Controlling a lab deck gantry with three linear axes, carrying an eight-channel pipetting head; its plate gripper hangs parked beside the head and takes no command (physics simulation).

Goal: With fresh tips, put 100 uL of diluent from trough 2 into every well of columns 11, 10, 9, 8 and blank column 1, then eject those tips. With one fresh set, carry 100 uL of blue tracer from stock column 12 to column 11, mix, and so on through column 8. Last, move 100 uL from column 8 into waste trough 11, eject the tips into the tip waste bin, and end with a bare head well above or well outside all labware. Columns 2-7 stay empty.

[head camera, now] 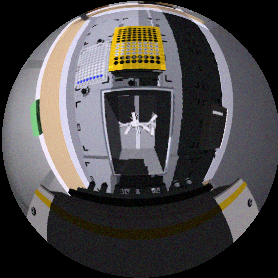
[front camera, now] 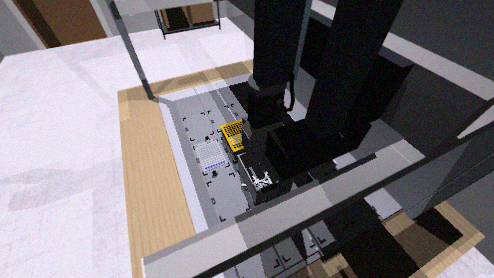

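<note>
The pipetting head (front camera: 270, 102) (head camera: 140, 220) is over the tip waste bin (front camera: 246, 172) (head camera: 120, 90). No tips show on its row of dark nozzle ends in the head view. Loose white tips (front camera: 261, 180) (head camera: 135, 124) lie crossed in the bin. The well plate (front camera: 210, 150) (head camera: 93, 60) has a blue row (front camera: 215, 165) (head camera: 90, 79) at its bin-side edge; the other wells' contents are too small to tell. The yellow tip rack (front camera: 231, 131) (head camera: 137, 47) has pale tips in its middle rows and dark holes at both ends. The parked plate gripper cannot be made out against the dark head. The troughs cannot be identified.
The pale gantry beam (front camera: 295, 205) crosses the front view. A dark box-like thing (head camera: 214, 131) with a pale strip stands in shadow at the right in the head view. A wooden table edge (front camera: 150, 185) (head camera: 54, 100) runs along the left.
</note>
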